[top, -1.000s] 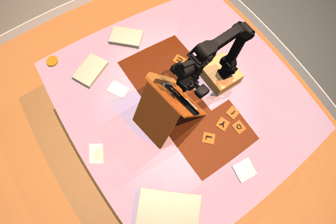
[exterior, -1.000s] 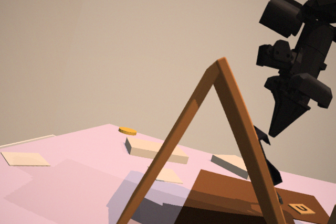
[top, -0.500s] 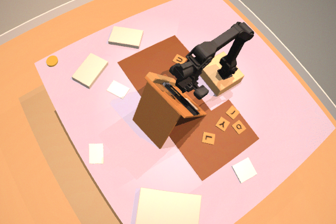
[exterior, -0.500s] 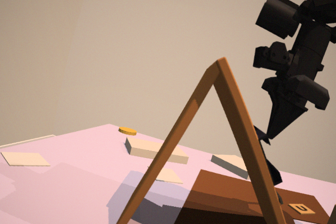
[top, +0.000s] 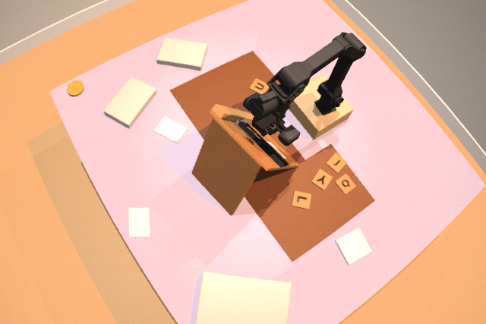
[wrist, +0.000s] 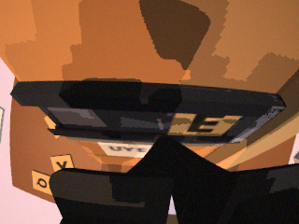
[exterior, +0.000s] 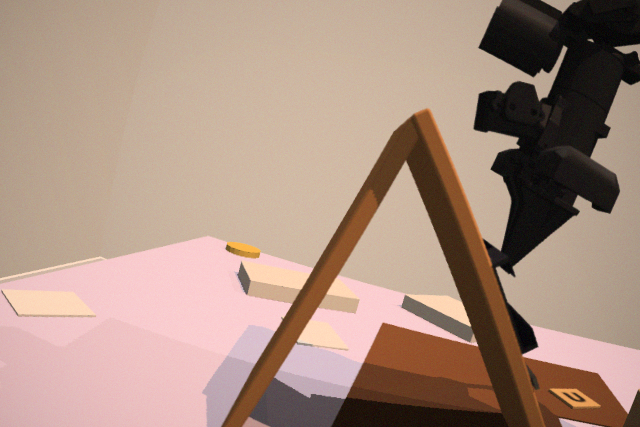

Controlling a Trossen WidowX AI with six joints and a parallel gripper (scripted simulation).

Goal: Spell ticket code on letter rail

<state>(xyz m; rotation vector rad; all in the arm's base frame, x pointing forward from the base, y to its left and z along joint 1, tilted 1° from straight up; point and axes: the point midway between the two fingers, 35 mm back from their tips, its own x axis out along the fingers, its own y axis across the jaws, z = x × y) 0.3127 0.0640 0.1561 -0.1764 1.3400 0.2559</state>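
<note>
Right now the letter tile is 20 mm ahead of my gripper tip, 30 mm to the right of it and 10 mm below it. From my gripper tip the other things lie so: y tile: 180 mm behind, 160 mm to the left, 180 mm below; then brown mat: 120 mm behind, 50 mm to the right, 190 mm below; then white ticket: 50 mm behind, 20 mm to the left, 90 mm below.
</note>
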